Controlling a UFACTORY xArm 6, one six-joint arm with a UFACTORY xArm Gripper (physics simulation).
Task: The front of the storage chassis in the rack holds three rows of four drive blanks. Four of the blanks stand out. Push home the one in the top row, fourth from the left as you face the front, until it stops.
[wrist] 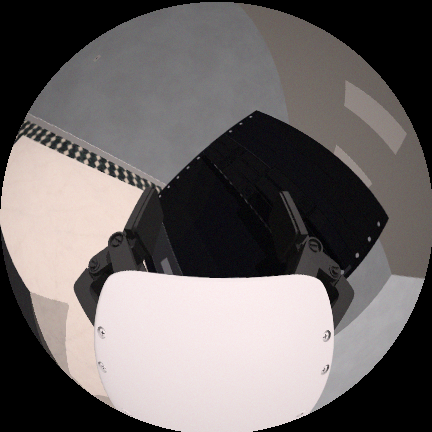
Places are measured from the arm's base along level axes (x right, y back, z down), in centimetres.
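Pixels of known places: gripper, fingertip midpoint: (216,202).
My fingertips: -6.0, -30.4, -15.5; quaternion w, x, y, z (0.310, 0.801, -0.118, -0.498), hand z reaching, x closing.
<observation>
Behind a point stands the place of what it marks, as x, y, z.
The black rack (325,175) {-7.6, -49.9, -34.4} fills the middle and right of the wrist view, seen at a slant, with rows of small light dots along its edges. Its inside is very dark. The chassis front, the rows of drive blanks and the fourth blank of the top row cannot be made out. A dark strip with a small grey label (166,265) {-15.5, -50.0, 9.0} shows beside the left finger, low in the view. My gripper (216,202) {-6.0, -30.4, -15.5} is open and empty. Both fingers overlap the rack in the view; their distance from it cannot be told. The white gripper housing hides what lies below.
A pale table top (65,200) {-37.3, -19.9, 18.9} with a chequered border (90,157) lies to the left of the rack. Grey floor (200,75) shows beyond the border. A brownish wall (320,75) with lighter patches is at the upper right. A shadow falls on the table at the lower left.
</observation>
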